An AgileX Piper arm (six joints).
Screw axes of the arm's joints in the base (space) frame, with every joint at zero. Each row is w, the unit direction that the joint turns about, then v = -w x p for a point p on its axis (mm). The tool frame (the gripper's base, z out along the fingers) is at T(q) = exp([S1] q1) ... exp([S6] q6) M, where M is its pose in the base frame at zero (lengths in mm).
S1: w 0 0 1 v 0 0 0
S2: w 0 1 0 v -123 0 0
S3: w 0 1 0 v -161.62 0 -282.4
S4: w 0.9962 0 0.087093 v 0 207.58 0
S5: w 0 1 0 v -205.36 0 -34.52
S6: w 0.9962 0 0.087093 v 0 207.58 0
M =
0.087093 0 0.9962 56.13
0 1 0 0
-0.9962 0 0.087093 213.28
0 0 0 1
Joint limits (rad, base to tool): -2.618..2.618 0..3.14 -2.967..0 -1.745..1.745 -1.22..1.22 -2.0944..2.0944
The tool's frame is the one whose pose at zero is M.
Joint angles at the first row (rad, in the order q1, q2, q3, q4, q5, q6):
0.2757, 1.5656, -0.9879, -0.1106, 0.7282, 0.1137
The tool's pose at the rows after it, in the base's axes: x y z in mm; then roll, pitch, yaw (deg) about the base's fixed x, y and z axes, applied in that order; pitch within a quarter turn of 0, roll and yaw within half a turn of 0:
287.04 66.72 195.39 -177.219 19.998 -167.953
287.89 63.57 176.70 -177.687 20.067 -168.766
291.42 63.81 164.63 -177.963 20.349 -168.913
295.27 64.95 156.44 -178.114 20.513 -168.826
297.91 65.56 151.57 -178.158 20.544 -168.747
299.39 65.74 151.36 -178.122 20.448 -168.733
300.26 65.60 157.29 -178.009 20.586 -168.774
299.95 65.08 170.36 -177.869 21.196 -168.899
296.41 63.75 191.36 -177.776 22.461 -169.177
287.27 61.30 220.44 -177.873 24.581 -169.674
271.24 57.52 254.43 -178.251 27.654 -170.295
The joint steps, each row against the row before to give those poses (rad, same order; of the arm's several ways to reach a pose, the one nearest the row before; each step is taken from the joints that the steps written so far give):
-0.0284, 0.0262, 0.0846, 0.0059, -0.1032, 0.0061
-0.0135, 0.0371, 0.0416, 0.0017, -0.0804, 0.0038
-0.0035, 0.0365, 0.0123, 0.0003, -0.0541, 0.0016
-0.0002, 0.0307, 0.0002, 0.0000, -0.0340, -0.0001
-0.0004, 0.0196, -0.0024, -0.0006, -0.0180, -0.0003
-0.0004, 0.0052, -0.0065, -0.0002, 0.0030, -0.0006
-0.0005, -0.0120, -0.0129, 0.0000, 0.0227, -0.0008
-0.0004, -0.0326, -0.0186, 0.0006, 0.0408, -0.0010
-0.0004, -0.0587, -0.0203, 0.0020, 0.0573, -0.0008
-0.0001, -0.0889, -0.0197, 0.0048, 0.0719, -0.0007
0.0000, -0.1136, -0.0166, 0.0077, 0.0766, -0.0020

